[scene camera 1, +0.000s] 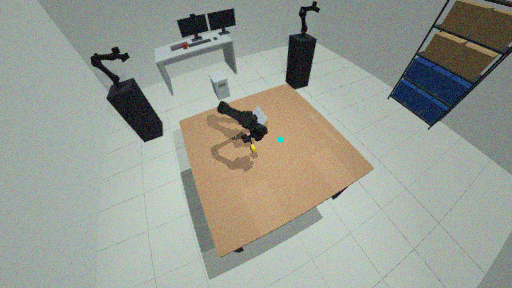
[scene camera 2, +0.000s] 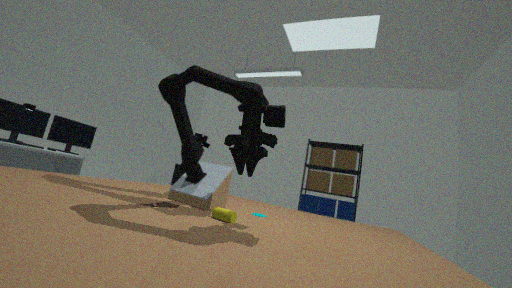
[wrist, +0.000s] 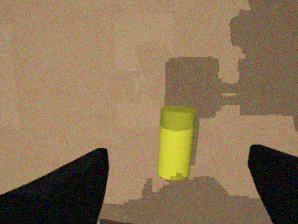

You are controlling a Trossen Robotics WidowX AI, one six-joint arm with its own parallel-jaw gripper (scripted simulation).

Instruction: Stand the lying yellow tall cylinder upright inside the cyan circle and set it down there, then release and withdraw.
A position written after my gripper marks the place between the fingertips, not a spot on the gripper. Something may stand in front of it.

My gripper (scene camera 2: 245, 175) is open, holding nothing. Also in view: a yellow tall cylinder (wrist: 177, 123).
My gripper is seen too in the wrist view (wrist: 179, 157).
